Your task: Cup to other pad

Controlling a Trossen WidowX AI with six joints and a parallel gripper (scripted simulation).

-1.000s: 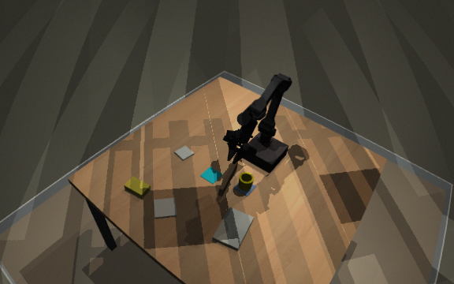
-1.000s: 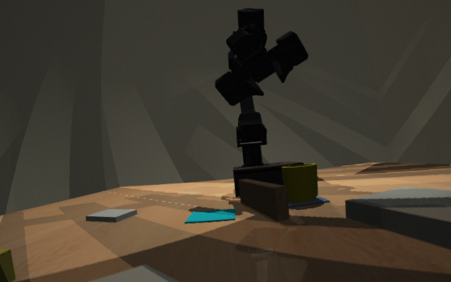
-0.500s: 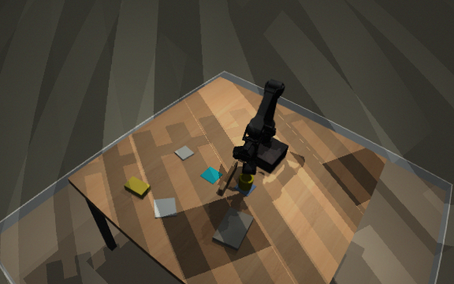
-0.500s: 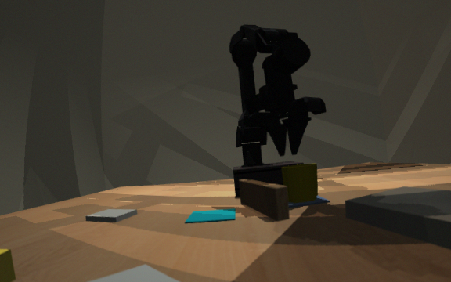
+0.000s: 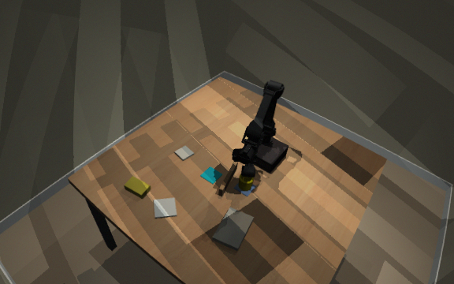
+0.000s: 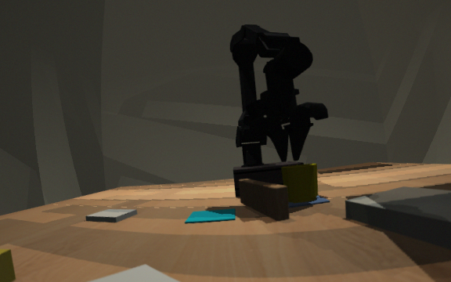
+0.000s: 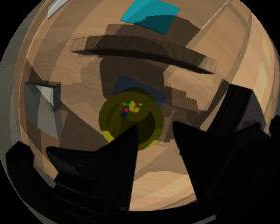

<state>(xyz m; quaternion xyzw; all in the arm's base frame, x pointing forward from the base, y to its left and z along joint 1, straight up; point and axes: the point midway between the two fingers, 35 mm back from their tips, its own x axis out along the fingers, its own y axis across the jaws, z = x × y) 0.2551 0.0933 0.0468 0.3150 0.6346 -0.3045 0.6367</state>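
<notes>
My gripper tip is now 20 mm short of the cup, 10 mm to the right of it and 50 mm above it. The rest, counted from my gripper tip: cyan pad: 90 mm ahead, 150 mm to the right, 90 mm below; then wooden bar: 60 mm ahead, 70 mm to the right, 70 mm below; then blue pad: 20 mm ahead, 20 mm to the left, 90 mm below.
</notes>
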